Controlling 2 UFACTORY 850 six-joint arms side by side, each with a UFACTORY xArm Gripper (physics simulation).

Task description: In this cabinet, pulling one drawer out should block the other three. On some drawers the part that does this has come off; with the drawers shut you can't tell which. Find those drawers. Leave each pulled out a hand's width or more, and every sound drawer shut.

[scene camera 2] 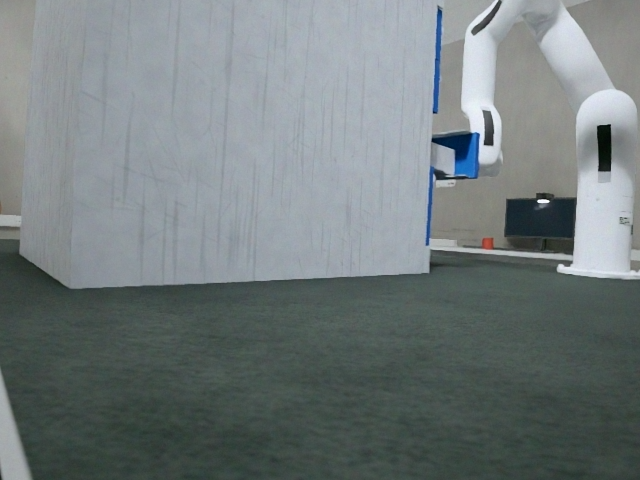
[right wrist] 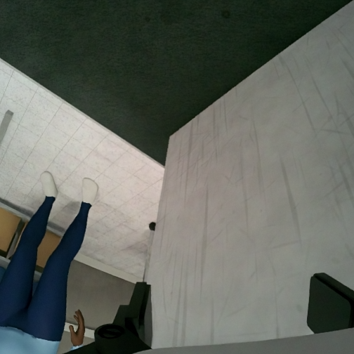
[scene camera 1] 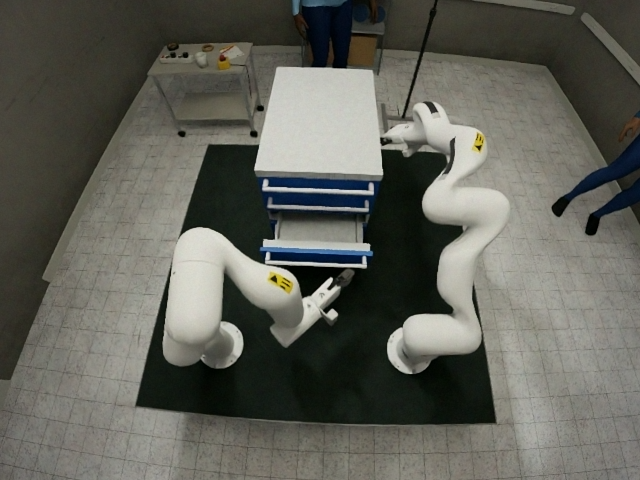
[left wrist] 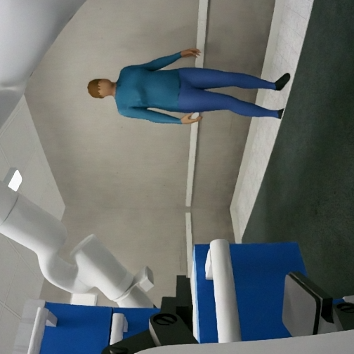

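The cabinet (scene camera 1: 320,118) (scene camera 2: 232,155) (right wrist: 240,225) has its third drawer from the top (scene camera 1: 316,252) (scene camera 2: 467,155) (left wrist: 267,280) pulled out. The top drawer (scene camera 1: 320,199) (left wrist: 75,327) and the second drawer (left wrist: 142,320) look shut. The bottom drawer (scene camera 2: 429,206) looks shut in scene camera 2; the pulled-out drawer hides it in scene camera 1. My left gripper (scene camera 1: 345,277) (left wrist: 236,299) is open in front of the third drawer, its fingers apart on either side of that drawer's bar handle (left wrist: 225,290) as seen from the wrist. My right gripper (scene camera 1: 385,140) (right wrist: 232,305) is open and empty by the cabinet's right side.
A trolley (scene camera 1: 200,72) with small items stands at the back left. One person (scene camera 1: 326,25) stands behind the cabinet, another (scene camera 1: 604,175) (left wrist: 150,90) at the right. A thin black pole (scene camera 1: 419,59) rises behind my right arm. The arms stand on a dark mat (scene camera 1: 320,392).
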